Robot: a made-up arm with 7 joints. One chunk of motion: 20 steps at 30 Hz.
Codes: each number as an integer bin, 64 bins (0 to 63) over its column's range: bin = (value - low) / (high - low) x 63, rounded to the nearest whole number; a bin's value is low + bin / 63 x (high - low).
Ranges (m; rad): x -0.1..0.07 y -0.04..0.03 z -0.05..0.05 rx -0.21..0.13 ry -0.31..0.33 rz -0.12..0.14
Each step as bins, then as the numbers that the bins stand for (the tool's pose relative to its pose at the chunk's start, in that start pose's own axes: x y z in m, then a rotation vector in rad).
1 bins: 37 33 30 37 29 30
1 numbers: -0.0002 -0.0033 -0.0024 -0.0103 -0.0154 0.0038
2 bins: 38 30 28 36 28 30
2 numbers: 0.0025 -0.0067 -0.0056 -0.0157 -0.0256 0.0038
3 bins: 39 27 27 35 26 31
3 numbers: 0.0052 -0.0100 -0.0071 -0.0211 -0.0459 0.0079
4 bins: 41 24 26 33 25 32
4 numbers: 0.0106 -0.0133 -0.0087 -0.0319 -0.0560 0.0121
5 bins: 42 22 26 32 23 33
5 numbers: 0.0133 -0.0156 -0.0087 -0.0373 -0.0763 0.0162
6 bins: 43 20 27 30 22 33
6 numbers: 0.0160 -0.0178 -0.0071 -0.0481 -0.0865 0.0162
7 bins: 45 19 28 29 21 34
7 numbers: 0.0214 -0.0189 -0.0056 -0.0535 -0.0967 0.0203
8 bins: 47 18 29 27 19 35
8 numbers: 0.0268 -0.0200 -0.0040 -0.0643 -0.1170 0.0244
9 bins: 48 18 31 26 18 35
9 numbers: 0.0295 -0.0200 -0.0008 -0.0697 -0.1271 0.0244
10 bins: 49 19 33 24 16 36
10 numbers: 0.0322 -0.0189 0.0024 -0.0805 -0.1475 0.0286
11 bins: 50 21 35 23 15 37
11 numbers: 0.0349 -0.0167 0.0056 -0.0859 -0.1576 0.0327
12 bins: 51 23 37 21 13 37
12 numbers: 0.0376 -0.0144 0.0087 -0.0967 -0.1779 0.0327
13 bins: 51 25 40 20 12 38
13 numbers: 0.0376 -0.0122 0.0135 -0.1021 -0.1881 0.0368
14 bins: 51 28 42 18 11 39
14 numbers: 0.0376 -0.0089 0.0167 -0.1129 -0.1983 0.0410
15 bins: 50 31 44 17 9 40
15 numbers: 0.0349 -0.0056 0.0198 -0.1183 -0.2186 0.0451
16 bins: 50 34 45 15 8 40
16 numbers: 0.0349 -0.0022 0.0214 -0.1290 -0.2287 0.0451
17 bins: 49 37 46 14 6 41
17 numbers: 0.0322 0.0011 0.0230 -0.1344 -0.2490 0.0492
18 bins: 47 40 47 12 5 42
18 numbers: 0.0268 0.0044 0.0246 -0.1452 -0.2592 0.0533
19 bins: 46 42 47 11 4 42
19 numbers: 0.0241 0.0067 0.0246 -0.1506 -0.2694 0.0533
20 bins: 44 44 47 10 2 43
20 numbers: 0.0187 0.0089 0.0246 -0.1560 -0.2897 0.0575
